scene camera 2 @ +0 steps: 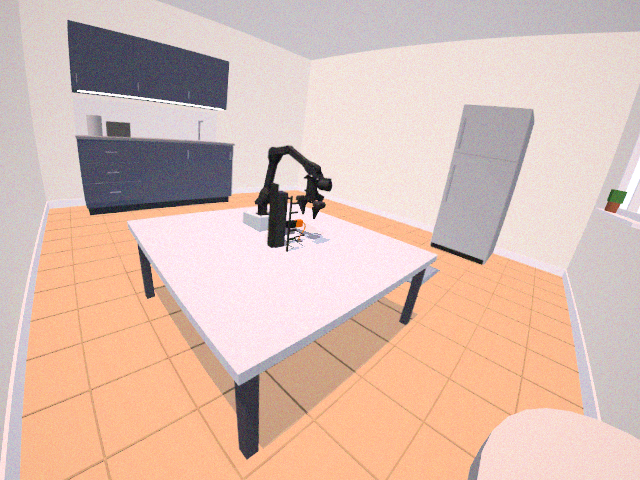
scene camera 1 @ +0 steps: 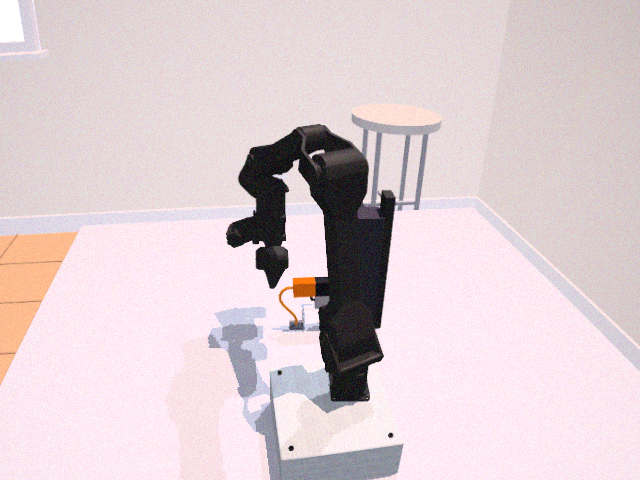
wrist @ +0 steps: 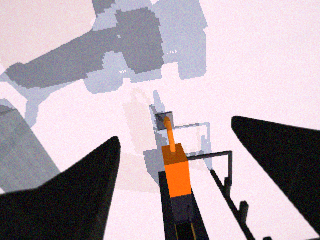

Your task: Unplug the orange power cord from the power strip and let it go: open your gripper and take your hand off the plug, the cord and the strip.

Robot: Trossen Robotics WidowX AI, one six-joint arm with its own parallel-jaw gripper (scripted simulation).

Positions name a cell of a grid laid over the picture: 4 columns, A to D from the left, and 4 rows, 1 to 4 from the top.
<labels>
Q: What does my gripper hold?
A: Nothing.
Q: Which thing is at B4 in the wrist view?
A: My gripper.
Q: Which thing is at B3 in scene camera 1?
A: My gripper.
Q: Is my gripper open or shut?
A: Open.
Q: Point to an orange plug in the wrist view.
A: At C3
</labels>
